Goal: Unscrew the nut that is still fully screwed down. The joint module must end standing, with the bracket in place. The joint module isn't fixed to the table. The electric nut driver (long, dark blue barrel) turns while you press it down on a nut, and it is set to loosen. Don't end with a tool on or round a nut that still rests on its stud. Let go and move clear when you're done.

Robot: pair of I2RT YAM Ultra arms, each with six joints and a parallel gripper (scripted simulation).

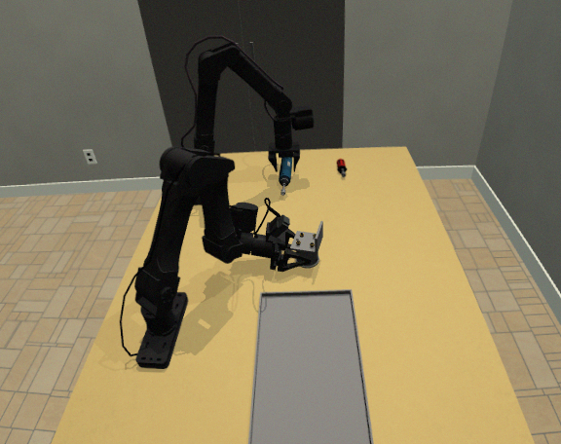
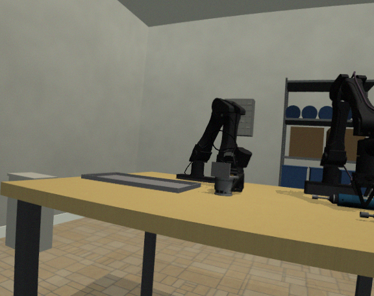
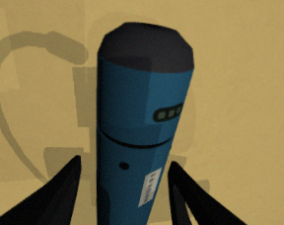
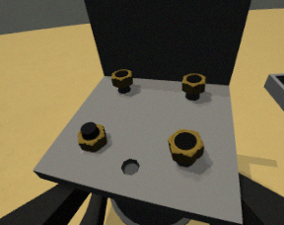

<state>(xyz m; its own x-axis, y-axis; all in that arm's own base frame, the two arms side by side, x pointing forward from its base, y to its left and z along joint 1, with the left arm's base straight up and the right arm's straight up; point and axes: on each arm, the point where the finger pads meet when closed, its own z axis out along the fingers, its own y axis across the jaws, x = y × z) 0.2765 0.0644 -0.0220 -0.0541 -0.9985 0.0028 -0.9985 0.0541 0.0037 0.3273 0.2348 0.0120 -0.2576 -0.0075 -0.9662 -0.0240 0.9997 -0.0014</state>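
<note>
Now: the joint module 10 mm above my right hand. Also, from my right hand: bracket: 50 mm above; grey tray: 10 mm behind, 330 mm to the right, 20 mm below; socket: 70 mm behind, 310 mm to the left.
</note>
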